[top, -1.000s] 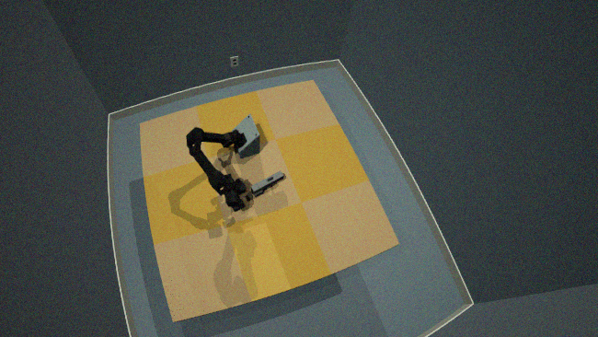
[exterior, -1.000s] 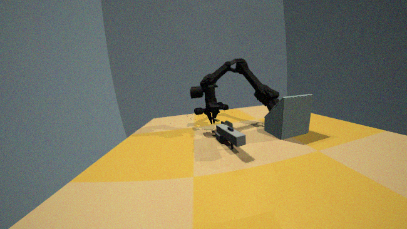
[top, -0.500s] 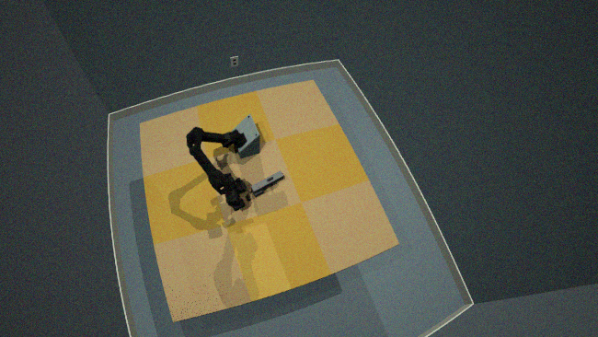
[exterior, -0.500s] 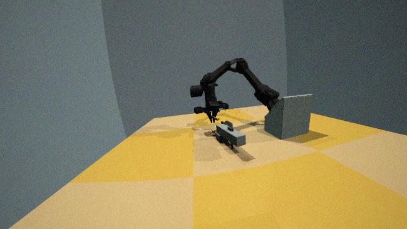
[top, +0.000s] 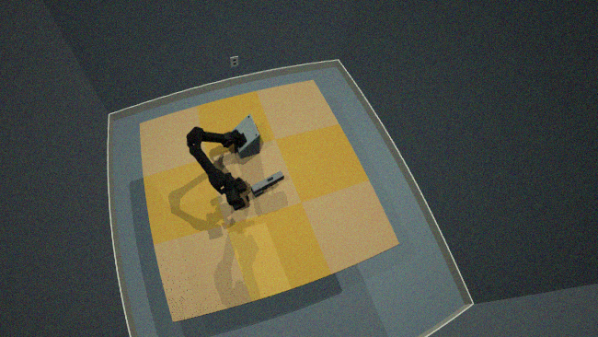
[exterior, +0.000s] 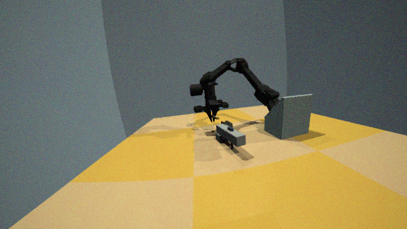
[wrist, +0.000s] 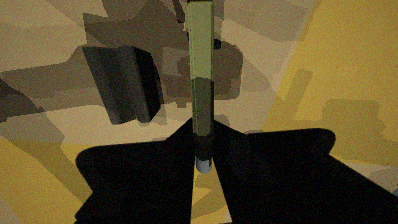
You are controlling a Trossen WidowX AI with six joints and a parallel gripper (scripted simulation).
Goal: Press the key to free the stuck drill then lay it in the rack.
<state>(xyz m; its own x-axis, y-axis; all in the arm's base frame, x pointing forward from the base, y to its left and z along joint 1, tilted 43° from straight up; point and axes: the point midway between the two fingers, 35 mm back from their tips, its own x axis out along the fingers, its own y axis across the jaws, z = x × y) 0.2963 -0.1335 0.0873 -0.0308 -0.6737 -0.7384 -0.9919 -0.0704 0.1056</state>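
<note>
Now: gripper tip 4 cm to the right of the drill and 4 cm below it. The rest, counted from my gripper tip: grey block (20 cm to the left, 2 cm behind); then low box (7 cm behind, 3 cm below, 2 cm to the left); then dark key (22 cm to the left, 2 cm behind).
</note>
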